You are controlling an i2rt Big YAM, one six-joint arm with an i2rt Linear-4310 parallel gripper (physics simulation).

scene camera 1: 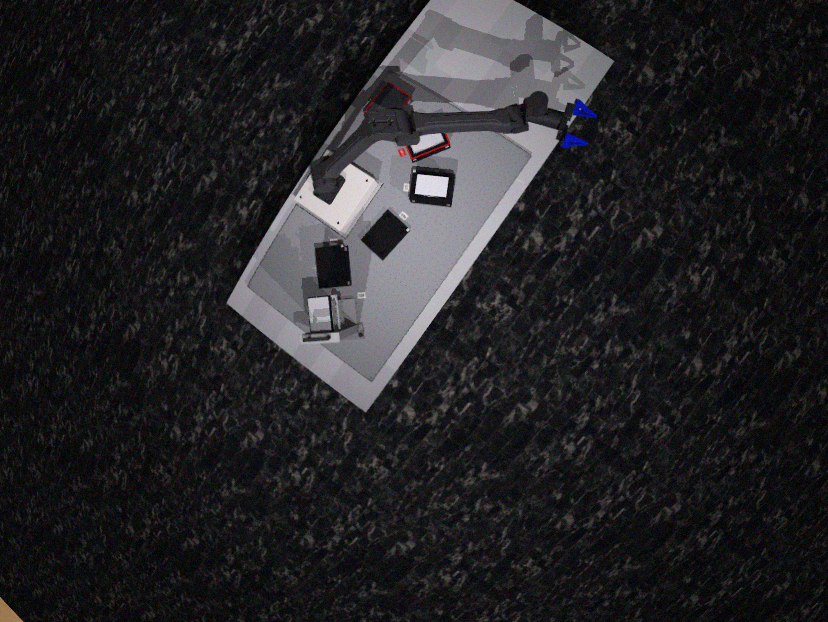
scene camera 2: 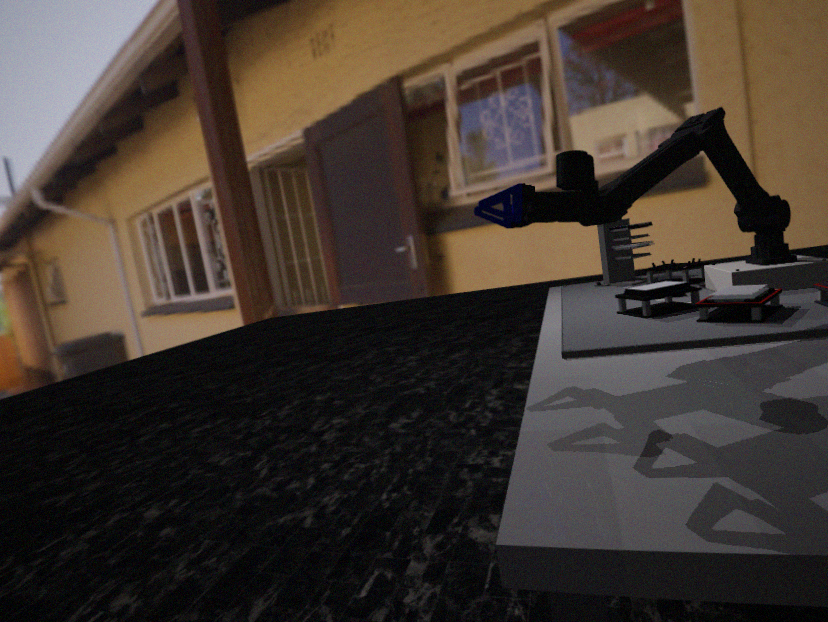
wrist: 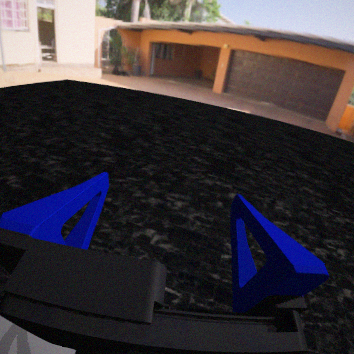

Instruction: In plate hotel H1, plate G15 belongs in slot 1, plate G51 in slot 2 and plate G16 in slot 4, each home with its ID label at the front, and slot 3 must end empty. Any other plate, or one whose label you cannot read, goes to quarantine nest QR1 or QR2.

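Pixels of known places: gripper, fingertip midpoint: (scene camera 1: pixel 592 130) (scene camera 2: pixel 476 208) (wrist: pixel 171 189); arm's base at its link origin: (scene camera 1: pixel 329 187) (scene camera 2: pixel 770 262).
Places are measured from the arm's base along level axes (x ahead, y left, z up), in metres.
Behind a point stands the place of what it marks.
Observation:
My gripper (scene camera 1: pixel 591 130) @(x 0.724, y 0.587, z 0.246 m) (scene camera 2: pixel 476 210) @(x 0.724, y 0.587, z 0.246 m) (wrist: pixel 171 189) @(x 0.724, y 0.587, z 0.246 m) is open and empty, raised and reaching past the table's long edge. Plate hotel H1 (scene camera 1: pixel 336 313) @(x 0.327, y -0.375, z 0.114 m) (scene camera 2: pixel 614 253) @(x 0.350, y -0.435, z 0.059 m) stands at the table's far end from my gripper, with thin shelves on one side. A white plate (scene camera 1: pixel 319 310) @(x 0.281, y -0.389, z 0.161 m) shows at the hotel; its slot cannot be told. A white-topped plate (scene camera 1: pixel 431 186) @(x 0.349, y 0.206, z 0.004 m) (scene camera 2: pixel 661 287) @(x 0.345, y 0.254, z 0.003 m) sits on a black nest. Another white-topped plate (scene camera 1: pixel 427 143) @(x 0.240, y 0.346, z -0.006 m) (scene camera 2: pixel 736 293) @(x 0.237, y 0.407, z -0.006 m) sits on a red-edged nest, partly under the arm in scene camera 1. A second red-edged nest (scene camera 1: pixel 398 86) @(x -0.021, y 0.517, z -0.061 m) shows dark inside. No plate label is readable.
Two dark nests (scene camera 1: pixel 385 234) @(x 0.286, y -0.041, z -0.049 m) (scene camera 1: pixel 333 265) @(x 0.186, y -0.253, z -0.001 m), with no white plate showing, stand between the hotel and my base. The white base plate (scene camera 1: pixel 362 190) @(x 0.125, y 0.056, z 0.000 m) (scene camera 2: pixel 726 274) @(x 0.141, y 0.079, z -0.009 m) carries the arm. The arm passes above the red-edged nests. Small label tags lie beside the nests.

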